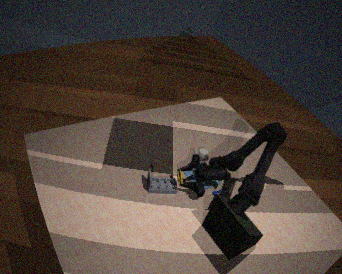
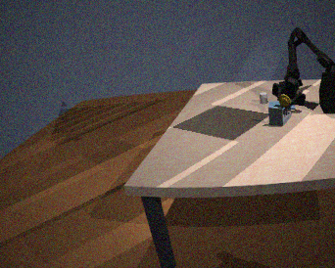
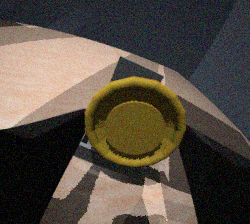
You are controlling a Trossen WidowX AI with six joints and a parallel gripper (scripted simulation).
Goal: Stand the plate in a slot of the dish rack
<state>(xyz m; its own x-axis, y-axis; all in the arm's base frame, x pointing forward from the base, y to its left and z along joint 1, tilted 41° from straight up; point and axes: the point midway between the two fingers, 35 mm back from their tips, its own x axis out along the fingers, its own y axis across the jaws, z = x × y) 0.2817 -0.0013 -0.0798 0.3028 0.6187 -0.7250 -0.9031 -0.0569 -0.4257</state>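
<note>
The grey dish rack lies 6 cm to the left of my gripper tip, 4 cm below it and 2 cm ahead of it. Also, from my gripper tip: blue mat: 15 cm to the right, 7 cm below, 3 cm ahead; yellow plate: 1 cm to the right; blue spoon: 18 cm to the right, 8 cm behind, 6 cm below.
</note>
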